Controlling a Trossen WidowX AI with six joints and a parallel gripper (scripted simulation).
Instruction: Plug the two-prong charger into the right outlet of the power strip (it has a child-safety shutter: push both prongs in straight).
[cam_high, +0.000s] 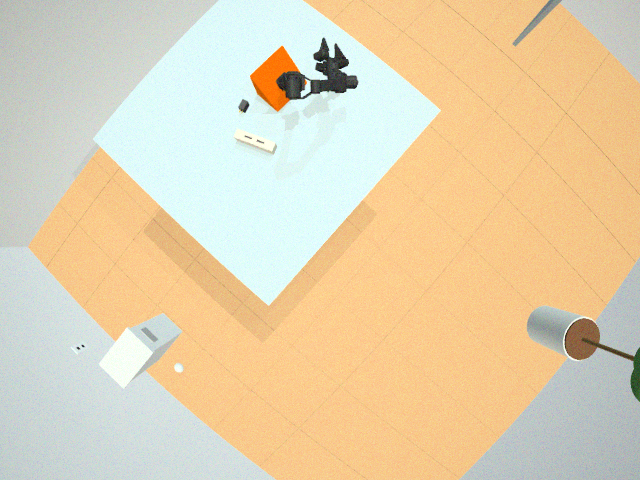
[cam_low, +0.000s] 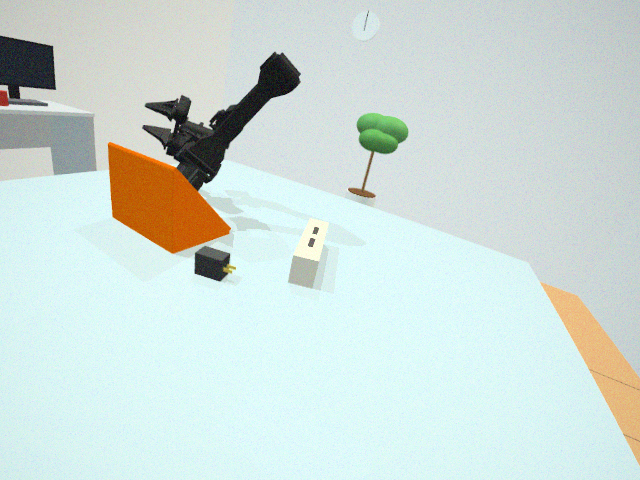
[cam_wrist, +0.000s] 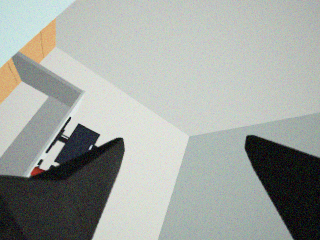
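Right now my gripper tip is 45 cm short of the black two-prong charger, 18 cm above it and 16 cm to the left of it.
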